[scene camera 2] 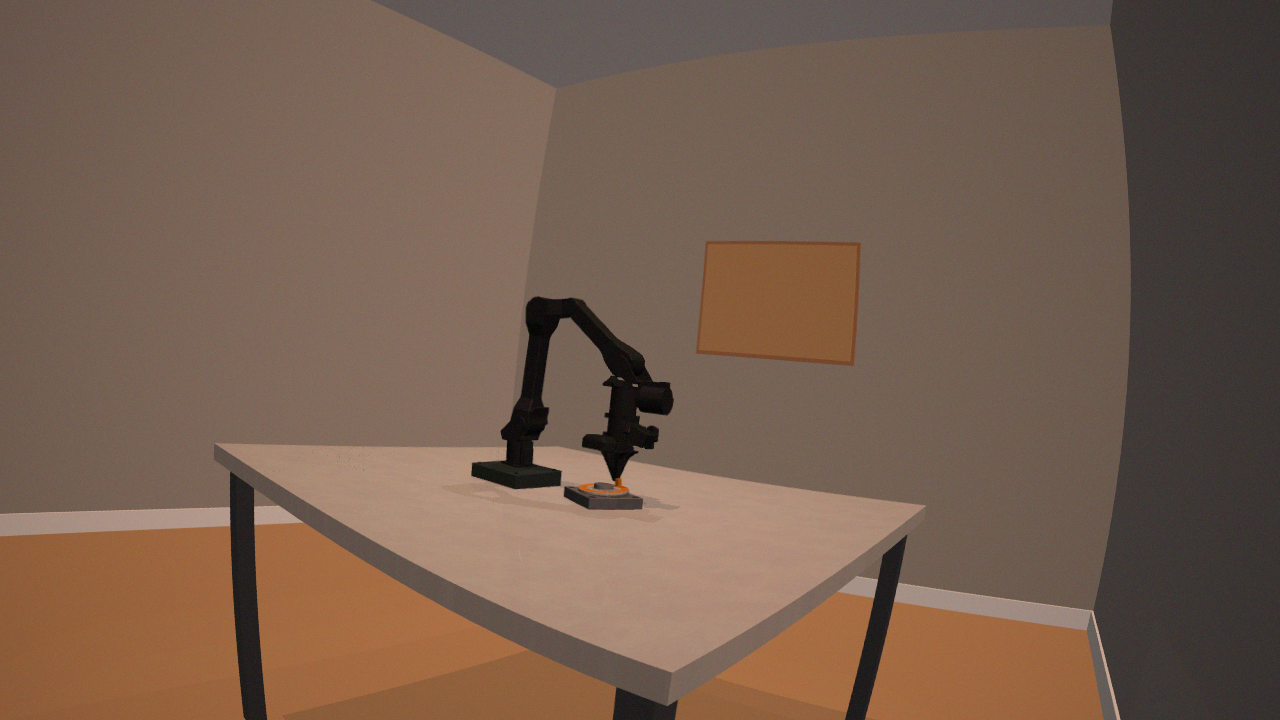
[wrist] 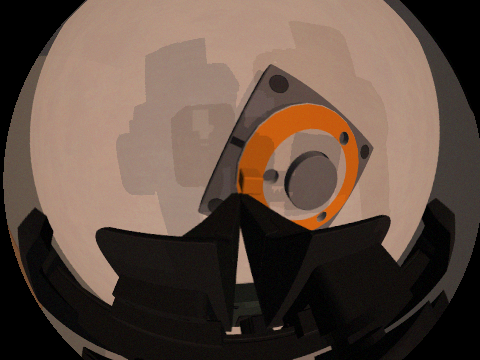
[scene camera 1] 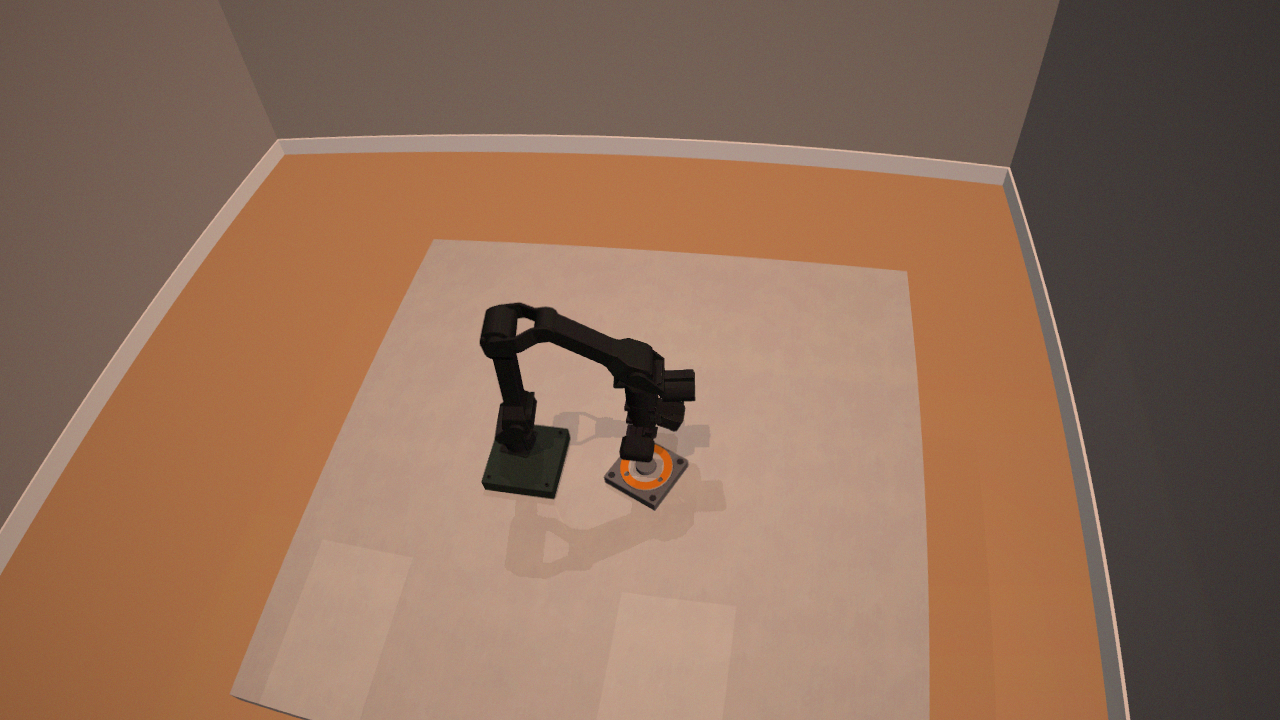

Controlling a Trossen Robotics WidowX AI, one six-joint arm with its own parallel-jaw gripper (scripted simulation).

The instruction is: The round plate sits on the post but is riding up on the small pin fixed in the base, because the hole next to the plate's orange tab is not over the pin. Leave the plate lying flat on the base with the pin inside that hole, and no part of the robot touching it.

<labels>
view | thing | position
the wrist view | my gripper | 238, 200
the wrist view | square grey base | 276, 89
</labels>
